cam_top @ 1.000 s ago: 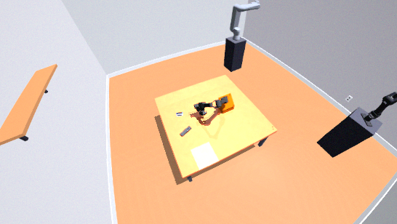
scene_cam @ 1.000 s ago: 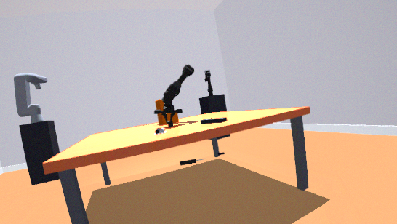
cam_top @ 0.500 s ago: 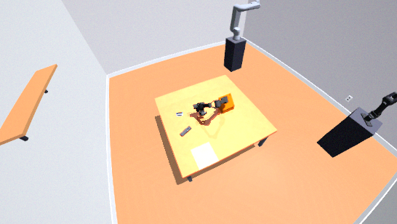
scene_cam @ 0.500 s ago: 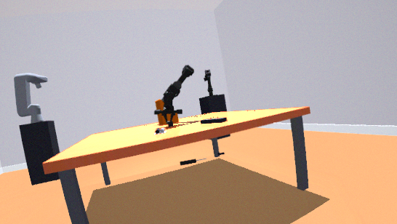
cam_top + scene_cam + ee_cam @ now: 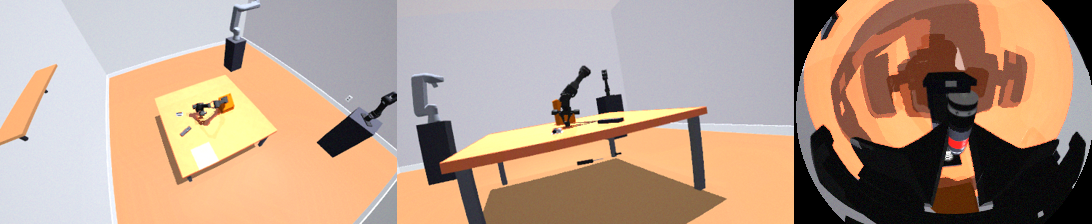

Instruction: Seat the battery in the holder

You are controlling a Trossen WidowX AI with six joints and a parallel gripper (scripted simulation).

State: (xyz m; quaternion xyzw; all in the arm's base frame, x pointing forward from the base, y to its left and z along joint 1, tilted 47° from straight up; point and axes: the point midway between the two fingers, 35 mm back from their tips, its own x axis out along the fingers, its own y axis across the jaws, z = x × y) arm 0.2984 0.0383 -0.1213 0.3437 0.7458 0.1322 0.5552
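My gripper tip is now 10 mm below the battery.
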